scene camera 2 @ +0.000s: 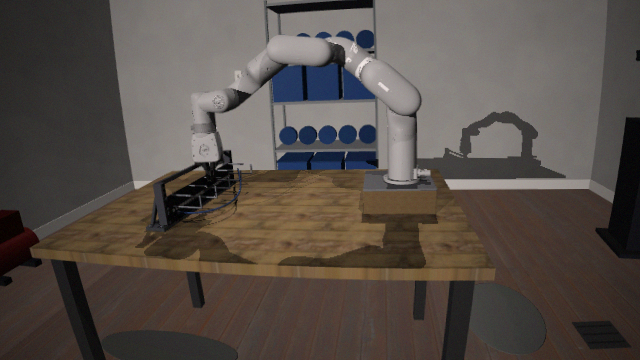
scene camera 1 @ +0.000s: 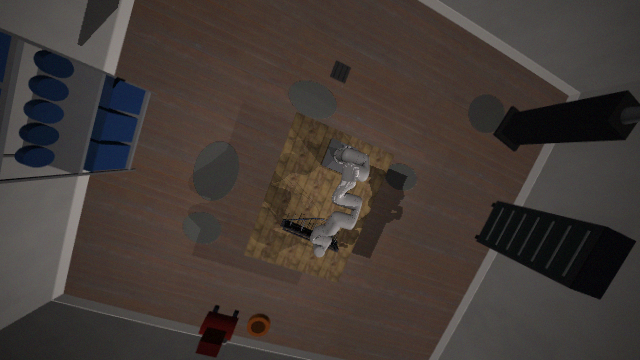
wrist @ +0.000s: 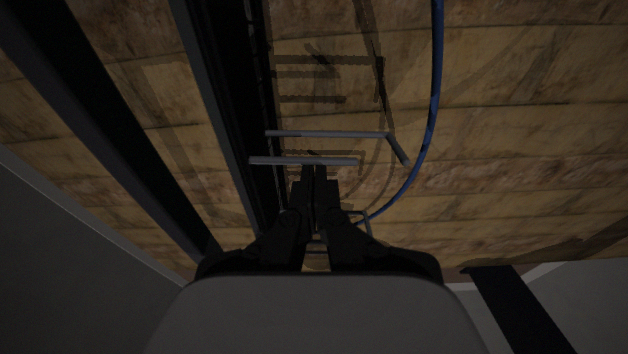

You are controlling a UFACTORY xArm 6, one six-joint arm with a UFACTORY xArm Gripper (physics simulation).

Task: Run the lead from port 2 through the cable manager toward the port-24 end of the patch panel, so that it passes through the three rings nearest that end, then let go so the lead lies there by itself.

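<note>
The black patch panel (scene camera 1: 297,228) (wrist: 230,75) stands in a dark frame, whose end post (scene camera 2: 161,205) is at the table's left. Grey wire rings of the cable manager stick out from it; one ring (wrist: 330,134) is just ahead of the fingertips in the wrist view. The blue lead (scene camera 2: 240,186) (wrist: 434,85) bows out in a wide curve, outside that ring's open end, and comes back in near a farther ring (wrist: 368,226). My gripper (scene camera 2: 210,179) (wrist: 316,177) is shut and empty, low among the rings beside the panel. Port numbers cannot be read; the arm hides the fingers in scene camera 1.
The frame's long upper rail (scene camera 2: 181,173) (wrist: 107,112) runs along the panel on the side away from the lead's curve. The arm's base block (scene camera 2: 398,202) stands on the wooden table (scene camera 2: 300,245) at the right in scene camera 2. A shelf unit (scene camera 2: 326,102) stands behind the table.
</note>
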